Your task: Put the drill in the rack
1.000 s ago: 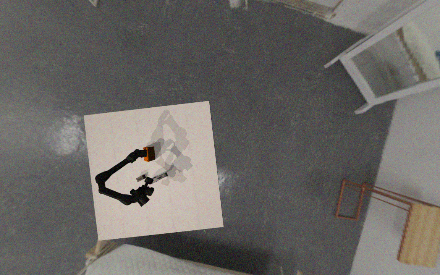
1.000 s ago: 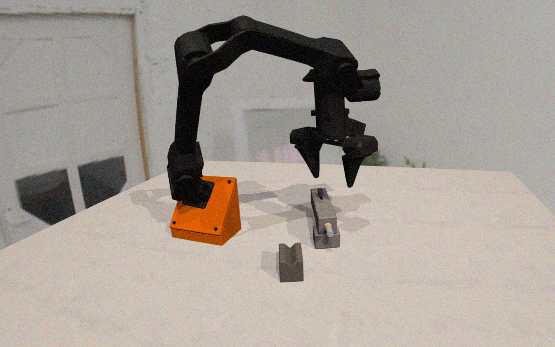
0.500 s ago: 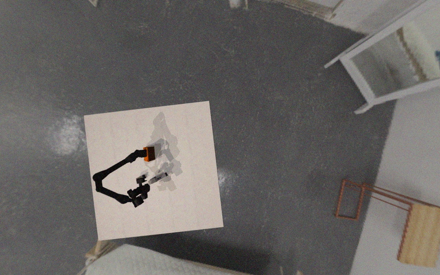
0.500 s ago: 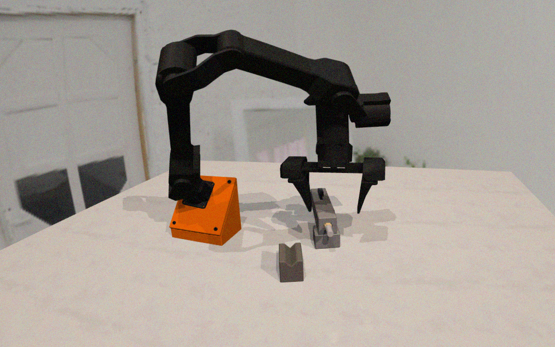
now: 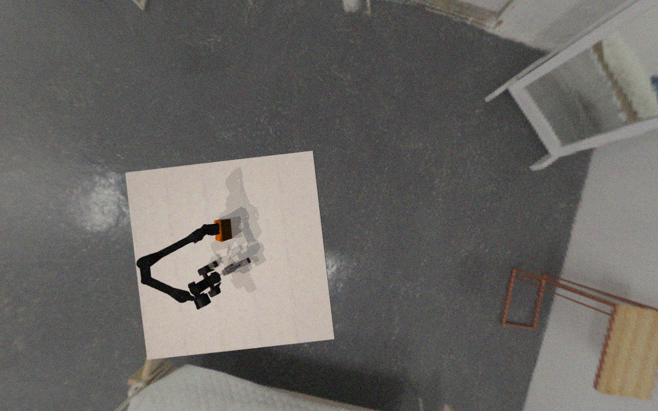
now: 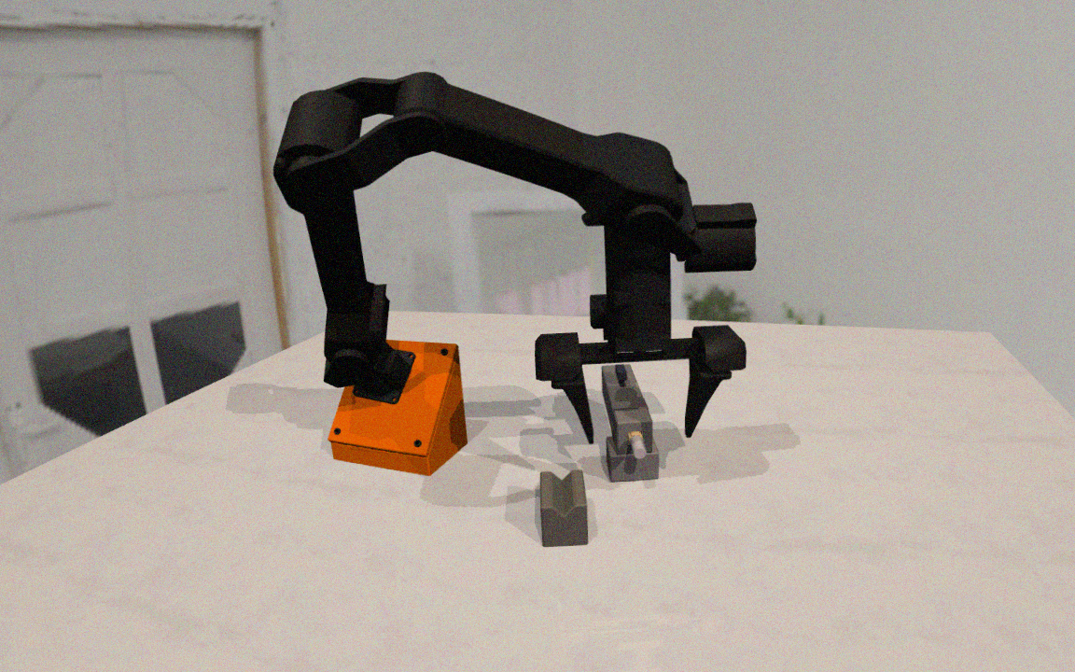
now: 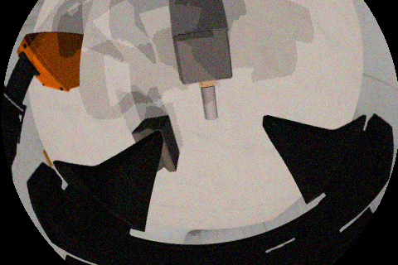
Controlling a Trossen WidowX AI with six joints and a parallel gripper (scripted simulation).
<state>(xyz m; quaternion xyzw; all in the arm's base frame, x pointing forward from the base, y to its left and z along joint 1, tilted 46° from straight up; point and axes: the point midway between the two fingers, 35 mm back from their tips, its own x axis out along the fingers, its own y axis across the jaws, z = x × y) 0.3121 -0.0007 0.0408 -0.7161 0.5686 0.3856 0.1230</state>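
The drill lies 30 mm behind my gripper tip, 60 mm to the left of it and 20 mm below it. The rest, counted from my gripper tip: grey v-notched rack: 50 mm behind, 70 mm to the right, 50 mm below; dark key: 70 mm behind, 140 mm to the left, 10 mm below; grey housing block: 50 mm behind, 110 mm to the left, 20 mm below.
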